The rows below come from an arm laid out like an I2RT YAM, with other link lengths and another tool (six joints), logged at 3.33 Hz.
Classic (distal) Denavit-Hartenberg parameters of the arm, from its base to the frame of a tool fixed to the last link. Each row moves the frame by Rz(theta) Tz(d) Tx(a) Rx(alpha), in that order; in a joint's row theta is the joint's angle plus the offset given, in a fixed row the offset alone. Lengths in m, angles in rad.
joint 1: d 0.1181  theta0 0  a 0.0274  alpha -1.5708
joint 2: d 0  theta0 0  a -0.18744  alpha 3.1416
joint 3: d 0  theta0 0.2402  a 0.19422  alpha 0
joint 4: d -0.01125  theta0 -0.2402  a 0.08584  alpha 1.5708
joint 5: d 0.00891  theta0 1.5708  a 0  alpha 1.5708
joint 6: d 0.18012  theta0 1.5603  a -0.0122  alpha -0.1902
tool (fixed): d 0.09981  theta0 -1.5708  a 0  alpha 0
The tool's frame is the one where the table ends.
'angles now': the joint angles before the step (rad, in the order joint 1, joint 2, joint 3, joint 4, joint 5, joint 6). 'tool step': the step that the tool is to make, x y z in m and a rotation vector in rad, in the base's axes. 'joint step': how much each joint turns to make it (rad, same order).
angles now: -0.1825, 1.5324, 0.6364, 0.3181, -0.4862, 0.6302
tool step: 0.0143, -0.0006, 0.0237, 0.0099, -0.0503, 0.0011
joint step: -0.0011, 0.0062, 0.0503, 0.0116, -0.0117, 0.0170
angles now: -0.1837, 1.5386, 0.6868, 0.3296, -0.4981, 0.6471
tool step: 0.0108, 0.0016, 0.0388, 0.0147, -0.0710, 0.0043
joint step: 0.0002, -0.0452, 0.0450, -0.0106, -0.0163, 0.0256
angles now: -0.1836, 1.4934, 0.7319, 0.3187, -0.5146, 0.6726
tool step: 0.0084, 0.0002, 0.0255, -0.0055, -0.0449, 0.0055
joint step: 0.0010, -0.0142, 0.0541, -0.0227, -0.0052, 0.0008
